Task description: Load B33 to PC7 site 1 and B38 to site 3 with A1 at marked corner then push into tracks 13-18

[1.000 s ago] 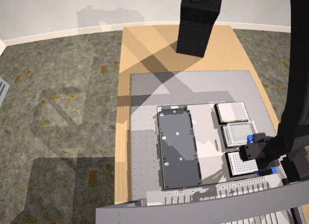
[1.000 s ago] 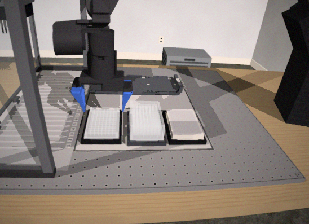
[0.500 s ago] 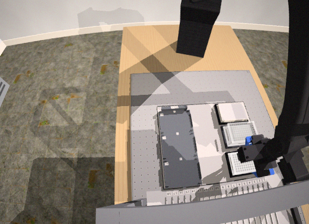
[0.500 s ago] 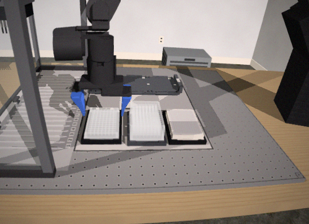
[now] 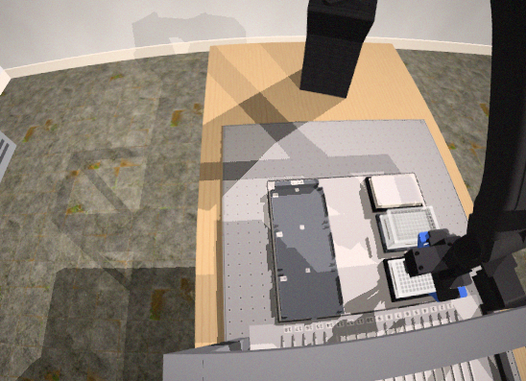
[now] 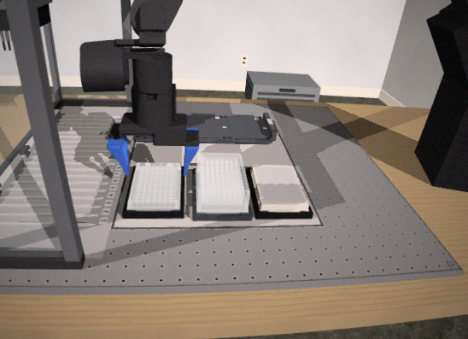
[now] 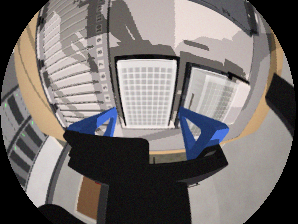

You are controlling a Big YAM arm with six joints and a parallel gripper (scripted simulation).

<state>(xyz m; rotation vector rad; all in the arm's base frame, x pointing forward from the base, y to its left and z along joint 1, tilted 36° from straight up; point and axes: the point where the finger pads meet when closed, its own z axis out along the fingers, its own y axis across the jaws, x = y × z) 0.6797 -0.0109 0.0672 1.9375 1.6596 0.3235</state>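
My hand is 40 mm above the white 96-well plate B38. Also, from my hand: grey frame post: 200 mm above, 140 mm ahead, 130 mm to the left; then nest S3: 50 mm below; then nest S1: 210 mm behind, 50 mm to the left, 50 mm below.
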